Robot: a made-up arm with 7 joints.
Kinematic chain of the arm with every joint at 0, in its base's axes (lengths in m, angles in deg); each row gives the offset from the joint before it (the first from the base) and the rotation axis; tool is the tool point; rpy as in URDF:
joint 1: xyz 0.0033 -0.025 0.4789 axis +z
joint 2: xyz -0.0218 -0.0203 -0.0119 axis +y
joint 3: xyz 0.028 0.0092 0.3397 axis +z
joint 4: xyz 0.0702 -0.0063 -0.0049 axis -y
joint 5: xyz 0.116 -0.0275 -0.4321 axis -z
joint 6: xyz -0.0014 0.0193 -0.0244 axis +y
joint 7: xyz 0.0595 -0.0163 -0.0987 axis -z
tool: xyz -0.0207 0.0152 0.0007 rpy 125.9 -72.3 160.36
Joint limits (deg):
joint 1: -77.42..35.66
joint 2: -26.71..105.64
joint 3: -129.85..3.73
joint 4: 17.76..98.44
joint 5: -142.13..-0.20
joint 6: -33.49..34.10
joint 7: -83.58..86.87
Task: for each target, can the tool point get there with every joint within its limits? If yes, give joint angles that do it. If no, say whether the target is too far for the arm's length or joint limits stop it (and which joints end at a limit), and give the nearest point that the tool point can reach.
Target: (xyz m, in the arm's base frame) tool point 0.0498 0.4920 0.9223
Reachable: no: joint limits stop it (at a limit: joint 1, joint 2, joint 3, joint 6, joint 7) | nearest point 0.2659 0.2971 0.9432 | short by 0.292 m
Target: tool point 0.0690 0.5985 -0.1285
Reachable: no: joint limits stop it (at a limit: joint 1, joint 3, joint 6, joint 7) | nearest point 0.2740 0.3032 -0.1210 | short by 0.360 m
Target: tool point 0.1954 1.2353 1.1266
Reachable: no: too far | nearest point 0.4466 0.4188 0.9301 | short by 0.877 m
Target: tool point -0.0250 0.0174 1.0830
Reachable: no: joint limits stop it (at a limit: joint 1, joint 2, joint 3, joint 4, joint 6, joint 7) | nearest point 0.1261 0.1666 1.2454 | short by 0.267 m
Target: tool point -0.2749 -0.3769 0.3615
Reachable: yes | joints -25.62 2.86 -102.12 28.78 -26.53 23.51 30.98
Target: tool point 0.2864 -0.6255 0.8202
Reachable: yes | joints 14.82 11.52 -86.75 77.70 -13.92 -3.56 26.91
